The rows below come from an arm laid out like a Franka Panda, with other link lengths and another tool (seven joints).
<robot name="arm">
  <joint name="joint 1" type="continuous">
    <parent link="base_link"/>
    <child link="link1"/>
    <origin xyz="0 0 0.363"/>
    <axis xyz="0 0 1"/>
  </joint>
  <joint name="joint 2" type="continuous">
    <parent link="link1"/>
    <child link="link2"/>
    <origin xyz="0 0 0" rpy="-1.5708 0 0"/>
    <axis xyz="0 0 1"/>
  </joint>
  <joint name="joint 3" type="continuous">
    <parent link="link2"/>
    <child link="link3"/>
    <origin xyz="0 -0.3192 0" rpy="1.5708 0 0"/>
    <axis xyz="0 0 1"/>
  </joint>
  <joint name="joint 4" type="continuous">
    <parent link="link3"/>
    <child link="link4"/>
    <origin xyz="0.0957 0 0" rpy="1.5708 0 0"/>
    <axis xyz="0 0 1"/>
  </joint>
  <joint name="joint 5" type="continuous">
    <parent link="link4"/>
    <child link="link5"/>
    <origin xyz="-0.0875 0.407 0" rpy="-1.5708 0 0"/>
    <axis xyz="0 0 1"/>
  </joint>
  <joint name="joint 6" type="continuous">
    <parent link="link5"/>
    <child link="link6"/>
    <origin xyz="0 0 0" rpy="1.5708 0 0"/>
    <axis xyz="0 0 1"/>
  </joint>
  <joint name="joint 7" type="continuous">
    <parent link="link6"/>
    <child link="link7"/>
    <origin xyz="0.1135 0 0" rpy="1.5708 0 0"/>
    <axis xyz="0 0 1"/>
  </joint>
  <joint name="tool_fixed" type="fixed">
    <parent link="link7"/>
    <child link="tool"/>
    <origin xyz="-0.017 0.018 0.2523" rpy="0.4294 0 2.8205"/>
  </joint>
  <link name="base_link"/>
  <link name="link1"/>
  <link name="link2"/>
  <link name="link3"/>
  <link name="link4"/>
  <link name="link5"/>
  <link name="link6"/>
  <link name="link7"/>
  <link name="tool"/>
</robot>
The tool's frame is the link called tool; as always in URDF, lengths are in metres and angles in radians. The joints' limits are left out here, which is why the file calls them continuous.
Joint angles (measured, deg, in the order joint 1, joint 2, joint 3, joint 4, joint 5, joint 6, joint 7), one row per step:
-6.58 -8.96 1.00 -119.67 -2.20 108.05 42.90
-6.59 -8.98 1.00 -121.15 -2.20 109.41 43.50
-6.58 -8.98 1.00 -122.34 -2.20 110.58 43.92
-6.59 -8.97 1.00 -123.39 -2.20 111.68 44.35
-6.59 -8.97 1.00 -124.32 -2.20 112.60 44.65
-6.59 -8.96 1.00 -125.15 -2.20 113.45 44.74
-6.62 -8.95 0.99 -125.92 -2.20 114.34 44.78
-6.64 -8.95 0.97 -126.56 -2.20 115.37 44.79
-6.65 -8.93 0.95 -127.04 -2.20 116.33 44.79
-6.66 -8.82 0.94 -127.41 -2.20 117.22 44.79
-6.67 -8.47 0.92 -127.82 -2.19 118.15 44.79
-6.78 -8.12 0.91 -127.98 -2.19 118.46 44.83
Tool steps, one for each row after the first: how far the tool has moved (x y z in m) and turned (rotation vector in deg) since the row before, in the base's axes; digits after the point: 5 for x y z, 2 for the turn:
-0.00226 0.00051 -0.01060 0.00 0.08 -0.56
-0.00165 0.00055 -0.00854 0.00 0.00 -0.37
-0.00132 0.00033 -0.00751 -0.01 -0.06 -0.40
-0.00151 0.00037 -0.00661 0.00 0.00 -0.27
-0.00132 0.00026 -0.00593 0.01 -0.01 -0.06
-0.00089 -0.00017 -0.00535 0.00 -0.11 -0.05
0.00049 -0.00029 -0.00396 -0.02 -0.39 -0.01
0.00115 -0.00027 -0.00287 -0.03 -0.46 0.00
0.00147 -0.00022 -0.00285 -0.02 -0.41 0.01
0.00115 -0.00024 -0.00533 0.02 -0.17 0.00
-0.00011 -0.00104 -0.00412 0.03 0.20 -0.15

